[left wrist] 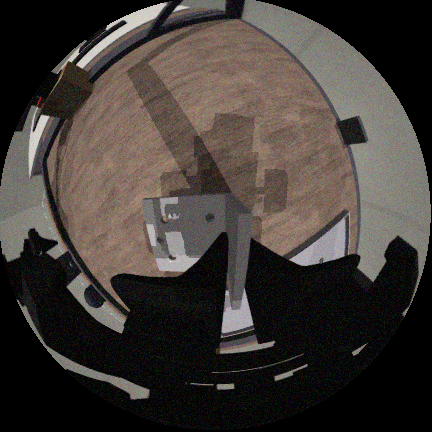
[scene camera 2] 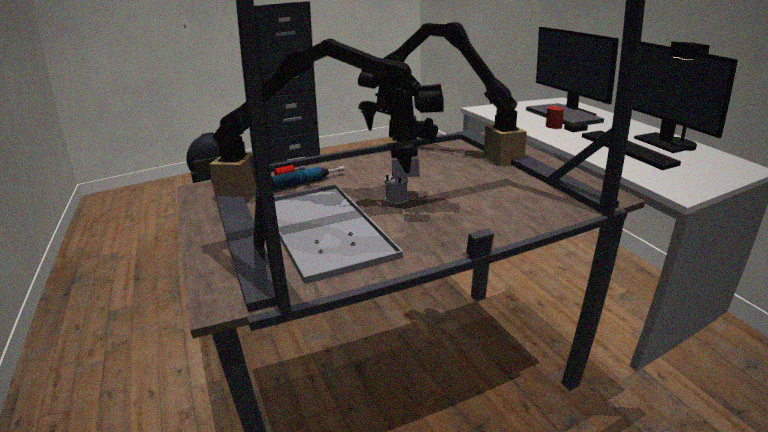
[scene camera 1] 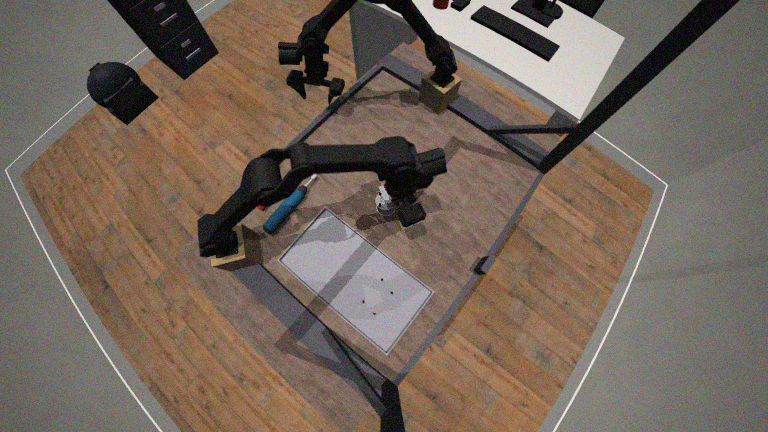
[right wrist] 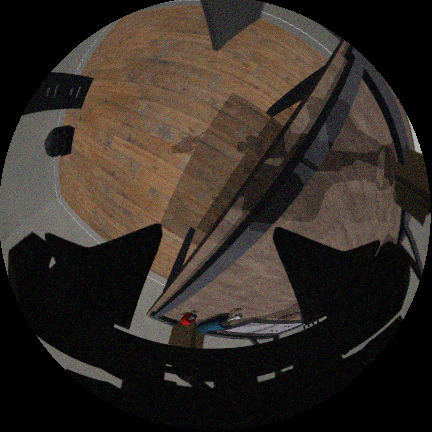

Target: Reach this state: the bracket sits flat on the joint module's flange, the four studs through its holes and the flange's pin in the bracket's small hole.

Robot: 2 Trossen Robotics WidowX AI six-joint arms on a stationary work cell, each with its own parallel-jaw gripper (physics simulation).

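Frame: origin at the left arm's base, x ahead, y left, z up, level; metres.
Where they show: left gripper, fingertip midpoint: [left wrist: 230, 236] [scene camera 2: 407, 172] [scene camera 1: 400, 201]; right gripper, fingertip midpoint: [left wrist: 57, 252] [scene camera 2: 380, 133] [scene camera 1: 317, 101] [right wrist: 219, 231]; left arm's base, origin of the base link: [scene camera 2: 232, 158] [scene camera 1: 226, 244]; right arm's base, origin of the base link: [scene camera 2: 505, 128] [scene camera 1: 442, 78].
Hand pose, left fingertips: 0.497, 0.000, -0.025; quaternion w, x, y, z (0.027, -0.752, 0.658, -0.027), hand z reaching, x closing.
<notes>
Things, the pixels of their top centre, and the offset from my left fingertips, as dx, dy, dz. "*": a spot on its surface instead.
- joint module, middle of its top: [scene camera 2: 396, 174] [scene camera 1: 386, 198] -0.034, +0.027, -0.017
- shallow tray, middle of its top: [scene camera 2: 322, 222] [left wrist: 282, 297] [scene camera 1: 353, 276] [right wrist: 268, 330] -0.184, -0.159, -0.075
- blue screwdriver, surface spot: [scene camera 2: 300, 176] [scene camera 1: 289, 210] * -0.329, +0.087, -0.061
- red object, middle of its top: [scene camera 2: 289, 165] [right wrist: 188, 322] -0.392, +0.161, -0.057
The grey bracket [scene camera 1: 382, 196] [scene camera 2: 412, 167] [left wrist: 192, 232] is an angled plate; holes show in its flat part in the left wrist view. My left gripper [scene camera 2: 404, 167] [left wrist: 230, 236] is shut on the bracket's upright part. The joint module [scene camera 1: 385, 211] [scene camera 2: 396, 192], a short grey cylinder, stands on the table with dark studs rising from its top. In scene camera 2 the bracket shows above the stud tips, apart from the flange. The bracket hides the module in the left wrist view. The flange's pin cannot be made out. My right gripper [scene camera 1: 317, 99] [right wrist: 219, 231] is open and empty, high beyond the table's edge.
A shallow tray [scene camera 1: 303, 252] [scene camera 2: 370, 252] with several small nuts [scene camera 1: 381, 279] [scene camera 2: 350, 233] lies beside the module. A blue screwdriver [scene camera 1: 284, 210] [scene camera 2: 300, 176] [right wrist: 211, 326] and a red object [scene camera 2: 284, 169] [right wrist: 188, 318] lie near the left arm's base. Frame bars edge the table.
</notes>
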